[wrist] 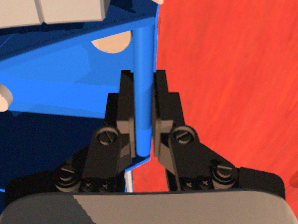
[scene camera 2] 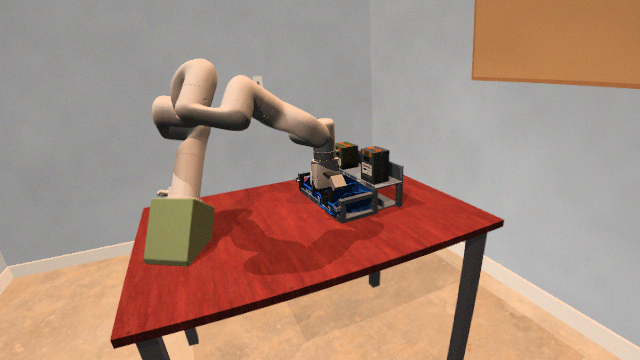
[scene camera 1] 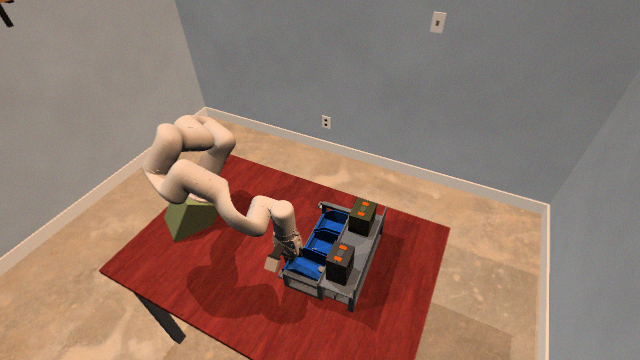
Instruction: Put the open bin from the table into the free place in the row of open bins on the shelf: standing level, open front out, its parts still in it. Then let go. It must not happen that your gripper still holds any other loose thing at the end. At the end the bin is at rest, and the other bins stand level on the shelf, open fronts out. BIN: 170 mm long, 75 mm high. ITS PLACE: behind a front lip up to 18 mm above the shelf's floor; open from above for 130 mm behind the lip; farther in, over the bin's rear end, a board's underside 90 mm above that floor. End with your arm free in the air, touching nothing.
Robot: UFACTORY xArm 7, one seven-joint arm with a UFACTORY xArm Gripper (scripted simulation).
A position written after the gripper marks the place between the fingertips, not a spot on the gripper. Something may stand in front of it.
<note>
In view: the gripper (scene camera 2: 327, 204) and a blue bin (scene camera 1: 307, 265).
The gripper also shows in the wrist view (wrist: 143, 89) and in scene camera 1 (scene camera 1: 289, 260).
</note>
